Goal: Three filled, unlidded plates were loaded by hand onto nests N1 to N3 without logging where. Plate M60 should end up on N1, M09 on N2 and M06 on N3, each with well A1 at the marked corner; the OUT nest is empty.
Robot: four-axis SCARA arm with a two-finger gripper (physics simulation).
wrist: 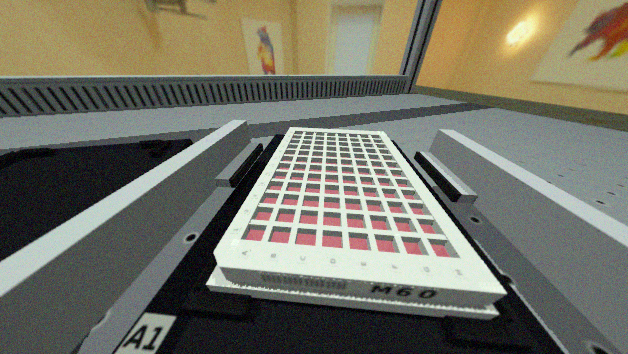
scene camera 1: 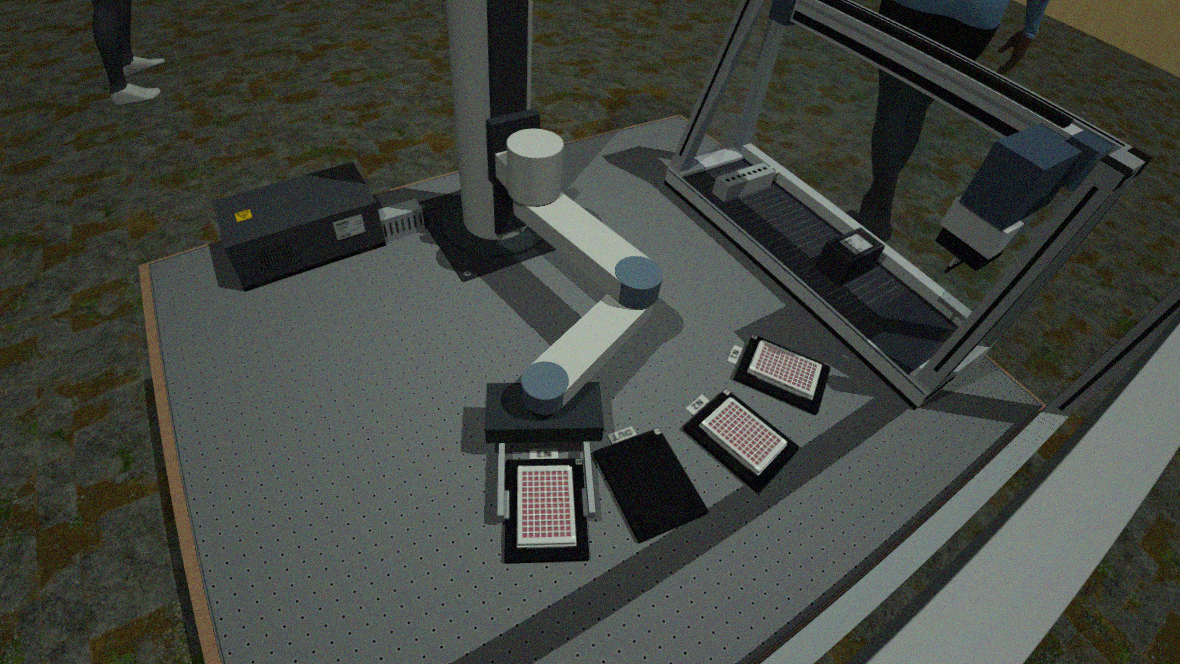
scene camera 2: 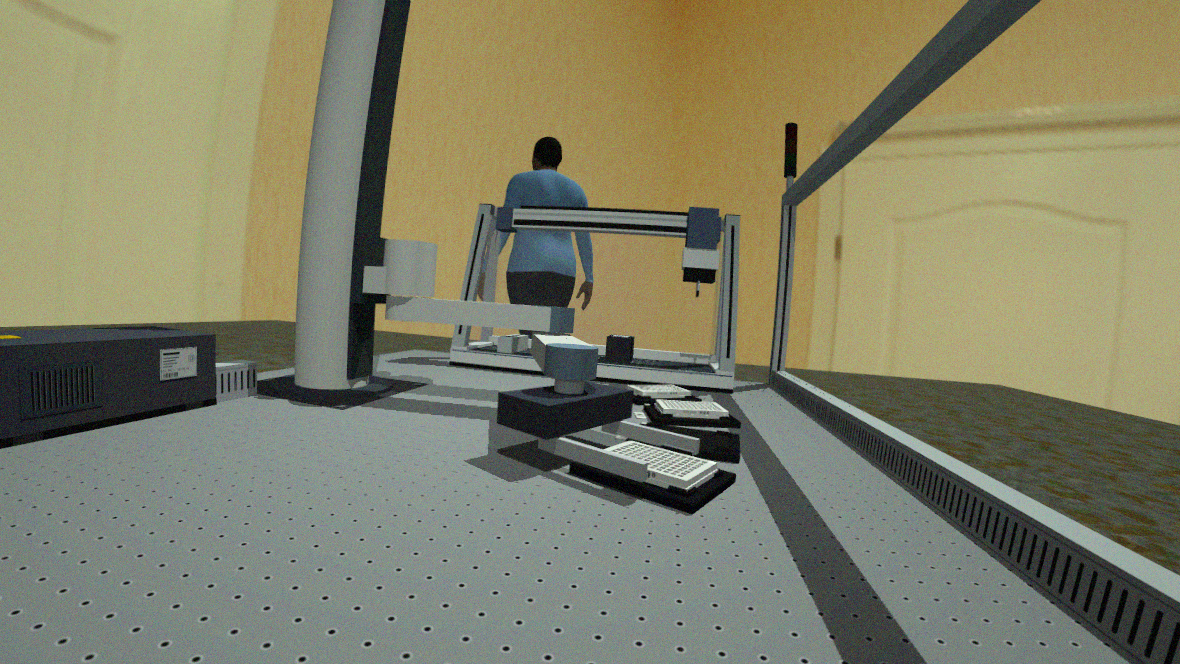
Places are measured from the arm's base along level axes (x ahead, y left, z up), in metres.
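Pixels of known places: gripper, between the fingertips: (wrist: 338,139) (scene camera 1: 546,516) (scene camera 2: 674,458); arm's base, origin of its link: (scene camera 1: 496,225) (scene camera 2: 331,391).
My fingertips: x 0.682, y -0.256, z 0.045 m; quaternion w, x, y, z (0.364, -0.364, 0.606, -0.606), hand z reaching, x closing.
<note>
For each thing: its top centre in the pictures, then the offset to it from my fingertips. "pt": a spot on its surface instead.
- Plate M60, centre of its top: (wrist: 339,164) (scene camera 2: 655,458) (scene camera 1: 545,502) dy +0.011, dx -0.022, dz -0.006 m
- nearest black nest, centre of its top: (wrist: 337,176) (scene camera 2: 654,464) (scene camera 1: 545,505) dy +0.011, dx -0.022, dz -0.014 m
- nest's A1 mark, centre of its top: (wrist: 145,337) dy +0.095, dx -0.062, dz -0.020 m
- OUT nest, centre of its top: (scene camera 2: 686,433) (scene camera 1: 650,478) dy +0.175, dx +0.022, dz -0.014 m
- second plate, centre of its top: (scene camera 1: 744,432) (scene camera 2: 691,405) dy +0.361, dx +0.037, dz -0.006 m
- third plate, centre of its top: (scene camera 1: 786,366) (scene camera 2: 658,388) dy +0.530, dx -0.029, dz -0.006 m
- hanging blue head, a spot on its surface: (scene camera 1: 1019,177) pt dy +0.721, dx +0.073, dz +0.429 m
- dark box, a spot on its surface: (scene camera 2: 107,379) pt dy -0.162, dx -0.717, dz +0.031 m
Plate M60 (scene camera 1: 546,521) (scene camera 2: 676,467) (wrist: 325,200) sits flat on the nearest black nest (scene camera 1: 544,554) (scene camera 2: 693,501) (wrist: 350,330). Its row letter A is at the near left in the wrist view, beside the nest's A1 mark (wrist: 149,334). My gripper (scene camera 1: 546,502) (scene camera 2: 670,459) (wrist: 338,139) is open, its finger pads low on both sides of M60 with gaps. The OUT nest (scene camera 1: 650,487) (wrist: 65,185) is empty. A second plate (scene camera 1: 745,431) (scene camera 2: 693,407) sits on N2, a third plate (scene camera 1: 785,368) (scene camera 2: 660,389) on the farthest nest; their names are unreadable.
A gantry frame (scene camera 1: 792,317) (scene camera 2: 602,218) with a hanging blue head (scene camera 1: 1019,177) (scene camera 2: 703,227) stands beyond the nests. A dark box (scene camera 1: 298,218) (scene camera 2: 107,379) stands left of the arm's column (scene camera 1: 474,123) (scene camera 2: 334,198). A slotted rail (scene camera 2: 948,503) (wrist: 200,92) runs along the table edge.
</note>
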